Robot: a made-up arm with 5 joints. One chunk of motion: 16 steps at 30 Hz.
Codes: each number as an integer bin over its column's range. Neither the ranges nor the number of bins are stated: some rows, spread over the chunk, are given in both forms.
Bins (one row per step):
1: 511 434 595 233 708 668
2: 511 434 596 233 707 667
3: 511 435 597 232 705 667
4: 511 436 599 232 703 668
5: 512 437 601 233 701 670
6: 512 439 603 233 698 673
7: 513 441 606 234 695 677
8: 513 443 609 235 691 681
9: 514 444 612 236 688 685
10: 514 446 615 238 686 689
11: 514 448 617 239 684 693
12: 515 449 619 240 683 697
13: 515 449 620 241 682 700
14: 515 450 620 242 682 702
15: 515 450 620 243 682 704
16: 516 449 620 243 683 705
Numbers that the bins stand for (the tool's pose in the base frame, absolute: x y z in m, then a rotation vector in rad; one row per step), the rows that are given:
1: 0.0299 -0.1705 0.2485 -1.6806 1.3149 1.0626
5: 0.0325 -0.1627 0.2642 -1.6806 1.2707 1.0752
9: 0.0377 -0.1444 0.2928 -1.6617 1.1887 1.1698
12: 0.0403 -0.1314 0.3110 -1.6365 1.1572 1.2455
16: 0.0429 -0.1314 0.3136 -1.6176 1.1572 1.2959
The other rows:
2: 0.0299 -0.1705 0.2512 -1.6806 1.3086 1.0563
3: 0.0299 -0.1679 0.2538 -1.6869 1.2959 1.0563
4: 0.0299 -0.1653 0.2590 -1.6869 1.2833 1.0626
6: 0.0325 -0.1575 0.2694 -1.6806 1.2518 1.0941
7: 0.0351 -0.1523 0.2772 -1.6743 1.2329 1.1194
8: 0.0351 -0.1470 0.2850 -1.6680 1.2077 1.1446
10: 0.0377 -0.1392 0.3006 -1.6491 1.1761 1.1950
11: 0.0377 -0.1340 0.3058 -1.6428 1.1635 1.2203
13: 0.0403 -0.1314 0.3136 -1.6302 1.1509 1.2644
14: 0.0403 -0.1288 0.3136 -1.6239 1.1509 1.2770
15: 0.0403 -0.1288 0.3136 -1.6176 1.1509 1.2896

